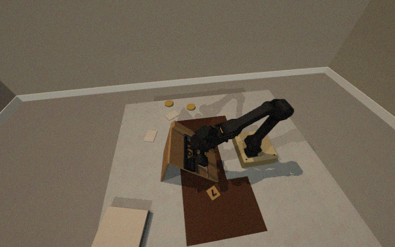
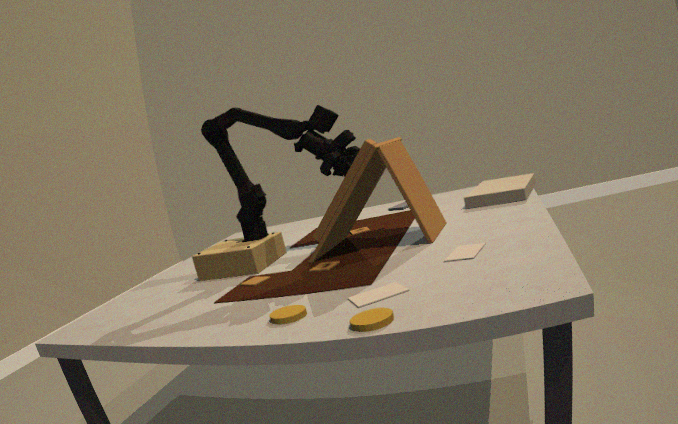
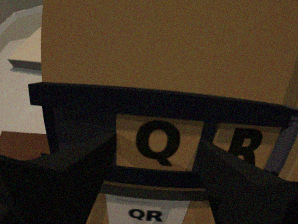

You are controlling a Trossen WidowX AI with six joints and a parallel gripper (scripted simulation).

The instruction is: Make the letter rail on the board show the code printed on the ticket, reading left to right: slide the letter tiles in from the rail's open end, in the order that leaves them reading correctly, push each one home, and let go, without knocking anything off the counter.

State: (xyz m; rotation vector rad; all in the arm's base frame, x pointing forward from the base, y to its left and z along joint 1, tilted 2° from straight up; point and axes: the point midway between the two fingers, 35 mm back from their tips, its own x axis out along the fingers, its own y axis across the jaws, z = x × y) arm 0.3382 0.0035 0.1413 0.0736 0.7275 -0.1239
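My gripper tip is now 70 mm above the white ticket, 60 mm past it and 10 mm to the right of it. Round my gripper tip: flat beige box (380 mm ahead, 300 mm to the left, 160 mm below); then brown mat (180 mm below, 160 mm behind, 30 mm to the right).
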